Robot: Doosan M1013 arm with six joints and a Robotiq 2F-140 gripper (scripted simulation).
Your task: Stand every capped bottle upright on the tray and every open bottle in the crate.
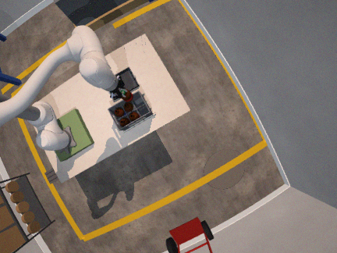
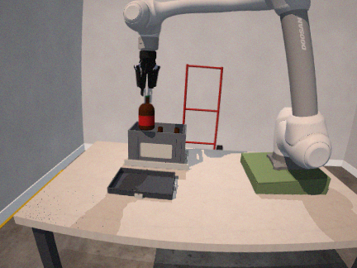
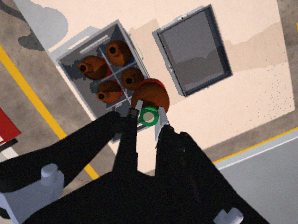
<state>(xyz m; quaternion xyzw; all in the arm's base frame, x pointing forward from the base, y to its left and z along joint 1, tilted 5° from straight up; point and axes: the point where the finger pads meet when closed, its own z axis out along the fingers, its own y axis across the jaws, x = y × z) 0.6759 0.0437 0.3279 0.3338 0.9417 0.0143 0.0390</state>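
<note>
Right now my hand is 7 cm above the bottle. From my hand the other things lie so: dark tray 5 cm behind, 20 cm to the left, 33 cm below; then crate 5 cm behind, 8 cm to the right, 26 cm below.
</note>
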